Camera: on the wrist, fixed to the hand. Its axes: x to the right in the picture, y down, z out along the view.
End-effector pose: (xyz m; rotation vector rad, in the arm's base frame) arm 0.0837 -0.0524 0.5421 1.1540 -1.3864 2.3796
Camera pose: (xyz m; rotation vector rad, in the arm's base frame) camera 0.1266 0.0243 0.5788 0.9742 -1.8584 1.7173
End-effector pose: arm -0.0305 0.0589 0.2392 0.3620 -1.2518 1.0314
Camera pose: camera 0.0575 0.0226 0.2358 -0.0837 -1.4659 0.5628
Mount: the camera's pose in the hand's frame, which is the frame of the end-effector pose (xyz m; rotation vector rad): -0.0224 -0.0883 -0.0278 -0.6106 0.0128 -0.0528
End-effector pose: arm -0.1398 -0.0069 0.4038 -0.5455 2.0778 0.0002
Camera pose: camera -0.1188 -0.0838 0.4559 -0.9648 2.0612 0.6170
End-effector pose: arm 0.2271 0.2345 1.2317 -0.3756 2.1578 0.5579
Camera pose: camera 0.2615 0.1463 1.2419 -0.7607 1.9444 1.1856
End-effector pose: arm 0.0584 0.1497 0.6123 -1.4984 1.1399 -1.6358
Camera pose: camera 0.0430 0.2118 0.6829 -1.8950 1.7225 -1.3918
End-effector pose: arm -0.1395 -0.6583 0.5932 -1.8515 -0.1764 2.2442
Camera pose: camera -0.0997 -0.5799 0.6298 1.9325 0.9161 -2.1301
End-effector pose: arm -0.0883 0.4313 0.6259 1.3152 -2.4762 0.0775
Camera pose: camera 0.0025 0.4043 0.6355 1.0931 -2.1843 -0.6277
